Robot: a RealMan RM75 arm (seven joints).
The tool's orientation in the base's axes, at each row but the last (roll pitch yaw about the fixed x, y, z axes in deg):
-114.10 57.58 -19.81
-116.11 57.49 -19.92
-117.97 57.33 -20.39
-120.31 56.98 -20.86
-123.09 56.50 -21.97
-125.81 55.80 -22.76
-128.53 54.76 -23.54
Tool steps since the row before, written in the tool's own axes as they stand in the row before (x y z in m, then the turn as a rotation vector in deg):
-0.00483 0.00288 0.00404 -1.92 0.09 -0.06
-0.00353 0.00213 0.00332 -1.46 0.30 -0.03
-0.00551 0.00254 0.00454 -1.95 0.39 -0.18
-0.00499 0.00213 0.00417 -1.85 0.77 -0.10
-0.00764 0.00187 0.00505 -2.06 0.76 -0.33
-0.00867 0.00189 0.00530 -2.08 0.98 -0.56
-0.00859 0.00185 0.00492 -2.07 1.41 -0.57
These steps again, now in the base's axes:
-0.00498 0.00446 0.00178 -1.05 0.28 1.59
-0.00376 0.00354 0.00116 -0.99 0.19 1.09
-0.00526 0.00496 0.00228 -1.31 0.12 1.50
-0.00473 0.00451 0.00204 -1.59 0.10 1.22
-0.00605 0.00590 0.00398 -1.67 -0.07 1.47
-0.00679 0.00631 0.00457 -1.83 -0.35 1.46
-0.00685 0.00592 0.00441 -2.18 -0.49 1.26

